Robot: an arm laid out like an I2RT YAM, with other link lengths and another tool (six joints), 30 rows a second.
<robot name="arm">
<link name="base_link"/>
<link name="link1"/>
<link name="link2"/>
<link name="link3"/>
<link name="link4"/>
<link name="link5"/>
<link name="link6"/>
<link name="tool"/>
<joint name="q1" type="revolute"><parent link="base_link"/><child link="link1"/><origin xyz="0 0 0.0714"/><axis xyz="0 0 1"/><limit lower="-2.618" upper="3.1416"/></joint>
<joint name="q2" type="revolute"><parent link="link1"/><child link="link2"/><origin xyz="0.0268 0.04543 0.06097"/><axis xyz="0 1 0"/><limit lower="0" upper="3.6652"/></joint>
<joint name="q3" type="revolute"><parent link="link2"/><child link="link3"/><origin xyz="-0.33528 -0.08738 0"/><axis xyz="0 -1 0"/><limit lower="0" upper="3.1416"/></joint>
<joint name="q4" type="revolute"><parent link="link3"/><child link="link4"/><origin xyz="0.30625 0.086 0.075"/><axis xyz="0 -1 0"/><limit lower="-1.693" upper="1.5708"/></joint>
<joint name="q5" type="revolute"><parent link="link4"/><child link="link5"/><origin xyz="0.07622 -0.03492 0.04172"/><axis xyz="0 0 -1"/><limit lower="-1.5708" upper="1.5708"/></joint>
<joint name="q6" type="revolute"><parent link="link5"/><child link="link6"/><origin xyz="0.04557 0 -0.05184"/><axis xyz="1 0 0"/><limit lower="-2.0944" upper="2.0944"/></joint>
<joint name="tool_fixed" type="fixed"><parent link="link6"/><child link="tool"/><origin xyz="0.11 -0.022 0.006" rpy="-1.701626 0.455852 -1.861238"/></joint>
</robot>
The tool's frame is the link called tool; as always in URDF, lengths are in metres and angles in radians.
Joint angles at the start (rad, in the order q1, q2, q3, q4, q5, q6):
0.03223 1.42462 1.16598 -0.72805 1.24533 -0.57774
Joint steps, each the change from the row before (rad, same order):
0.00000 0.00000 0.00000 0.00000 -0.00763 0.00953
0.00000 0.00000 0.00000 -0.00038 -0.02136 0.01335
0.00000 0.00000 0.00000 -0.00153 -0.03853 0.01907
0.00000 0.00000 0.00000 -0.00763 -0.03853 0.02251
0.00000 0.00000 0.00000 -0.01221 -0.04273 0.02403
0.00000 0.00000 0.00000 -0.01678 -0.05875 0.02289
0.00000 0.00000 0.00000 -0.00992 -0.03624 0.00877
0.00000 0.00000 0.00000 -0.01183 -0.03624 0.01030
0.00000 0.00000 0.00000 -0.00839 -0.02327 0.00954
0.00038 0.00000 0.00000 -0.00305 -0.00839 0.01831
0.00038 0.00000 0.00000 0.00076 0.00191 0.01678
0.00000 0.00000 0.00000 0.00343 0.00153 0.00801
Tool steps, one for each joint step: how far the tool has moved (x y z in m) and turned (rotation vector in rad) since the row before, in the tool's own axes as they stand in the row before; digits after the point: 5 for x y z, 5 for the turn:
-0.00103 0.00004 -0.00016 -0.00171 -0.00759 0.00941
-0.00309 -0.00005 -0.00051 -0.00164 -0.02129 0.01301
-0.00565 0.00002 -0.00099 -0.00238 -0.03847 0.01762
-0.00569 0.00097 -0.00097 -0.00502 -0.03864 0.01472
-0.00634 0.00176 -0.00108 -0.00735 -0.04286 0.01155
-0.00881 0.00260 -0.00156 -0.00966 -0.05879 0.00590
-0.00549 0.00163 -0.00090 -0.00549 -0.03618 -0.00113
-0.00546 0.00204 -0.00089 -0.00717 -0.03610 -0.00144
-0.00345 0.00154 -0.00052 -0.00607 -0.02311 0.00118
-0.00110 0.00079 -0.00024 -0.00588 -0.00850 0.01464
0.00046 0.00012 -0.00002 -0.00363 0.00168 0.01683
0.00033 -0.00041 0.00005 -0.00070 0.00137 0.01096

